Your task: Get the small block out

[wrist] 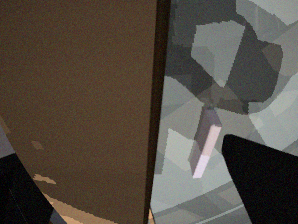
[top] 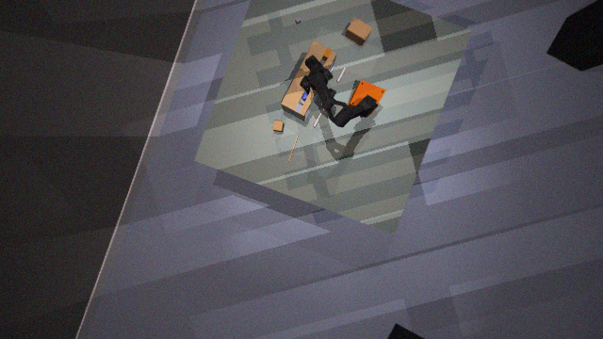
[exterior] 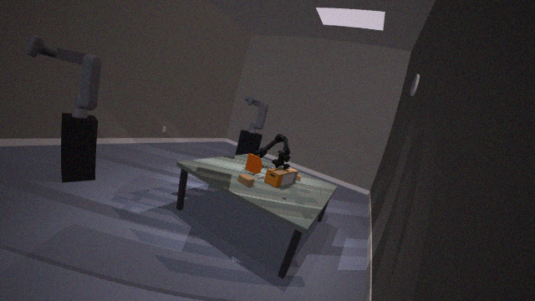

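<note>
Now: the blue block 5 cm ahead of my gripper tip and 2 cm to the left of it. Round my gripper tip: thin stick (31 cm to the left, 8 cm below, 2 cm behind); clear-fronted box (6 cm to the right, 4 cm ahead, 2 cm below); brown cube (23 cm to the left, 12 cm ahead, 6 cm below).
</note>
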